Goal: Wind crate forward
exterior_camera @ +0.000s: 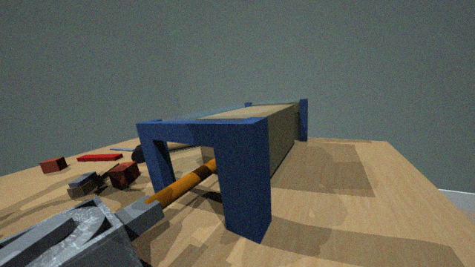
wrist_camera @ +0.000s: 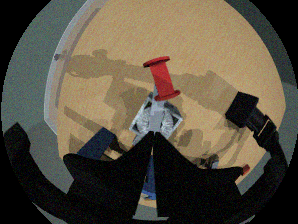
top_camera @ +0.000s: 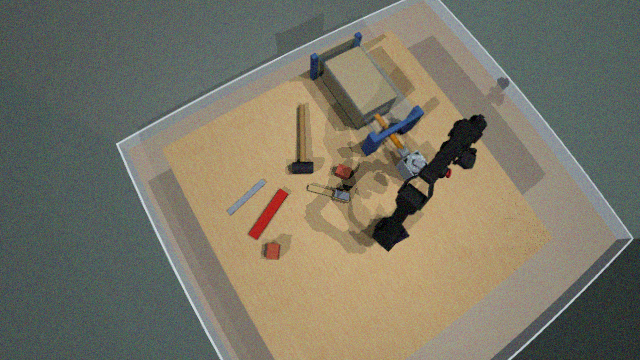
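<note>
Right now the red grip is 8 cm below my gripper tip, 5 cm behind it and 2 cm to the right of it. Also, from my gripper tip: brush-like tool (39 cm to the left, 20 cm below, 11 cm ahead); grey winch (19 cm below, 3 cm ahead, 1 cm to the left); blue frame (20 cm ahead, 11 cm below, 4 cm to the left).
</note>
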